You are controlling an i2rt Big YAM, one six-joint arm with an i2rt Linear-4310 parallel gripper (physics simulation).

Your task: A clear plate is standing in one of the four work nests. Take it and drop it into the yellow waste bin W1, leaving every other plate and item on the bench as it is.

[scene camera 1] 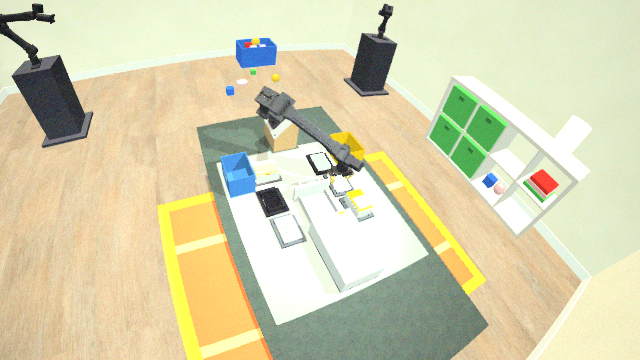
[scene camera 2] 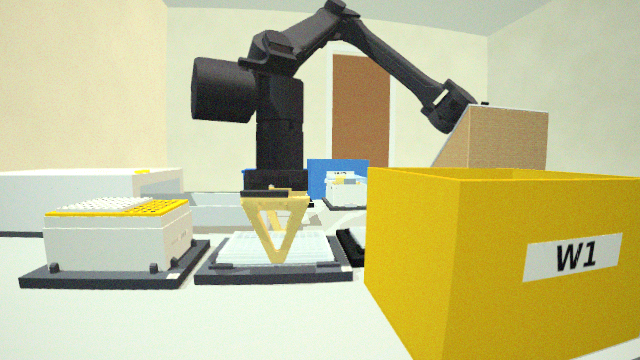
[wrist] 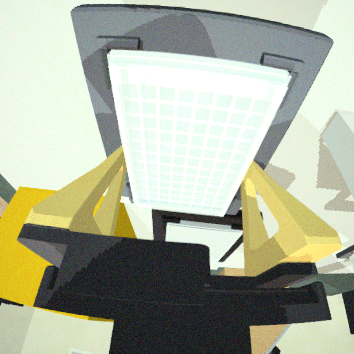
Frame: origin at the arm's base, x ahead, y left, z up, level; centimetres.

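Seen in the pictures: gripper, fingertip midpoint: (scene camera 1: 338,181) (scene camera 2: 280,250) (wrist: 186,156); arm's base, origin of the base link: (scene camera 2: 480,148) (wrist: 251,346).
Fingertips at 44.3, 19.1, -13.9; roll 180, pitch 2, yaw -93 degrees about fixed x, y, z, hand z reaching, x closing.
Pixels of each thing's middle, then the offset from my fingertips to it, as dx, dy, dz. "*": a spot on its surface instead.
- clear plate, body centre: (wrist: 186,158) (scene camera 2: 277,246) (scene camera 1: 339,181) +0.4, +0.0, +0.5
- yellow waste bin W1, body centre: (scene camera 2: 491,243) (wrist: 77,264) (scene camera 1: 345,150) -17.6, +13.2, +4.6
- tip box with a yellow-edged top, body centre: (scene camera 2: 126,229) (scene camera 1: 358,203) +18.2, +0.8, +3.0
- black nest with a pale plate, surface spot: (wrist: 202,235) * -12.2, -2.8, +0.6
- long white box, body centre: (scene camera 2: 83,196) (scene camera 1: 345,248) +39.1, -18.8, +3.9
- blue bin, body centre: (scene camera 2: 335,177) (scene camera 1: 237,174) -16.9, -50.5, +4.6
The clear plate (scene camera 1: 341,185) (scene camera 2: 232,247) (wrist: 195,120), with a grid of wells, lies level in its dark grey nest (scene camera 2: 275,276) (wrist: 200,32). My gripper (scene camera 1: 341,179) (scene camera 2: 278,247) (wrist: 186,156) points down over it and is shut on the plate, with one yellow finger against each long side. The plate's base is still within the nest's corner stops. The yellow waste bin W1 (scene camera 1: 354,143) (scene camera 2: 410,240) (wrist: 20,245) stands close beside this nest. The bin's floor is hidden.
A tip box with a yellow-edged top (scene camera 1: 361,201) (scene camera 2: 115,245) stands on the other side of the nest. A black nest with a pale plate (scene camera 1: 320,163) (wrist: 202,235) is nearby. A long white box (scene camera 1: 345,245) and a blue bin (scene camera 1: 239,175) (scene camera 2: 317,175) stand further off.
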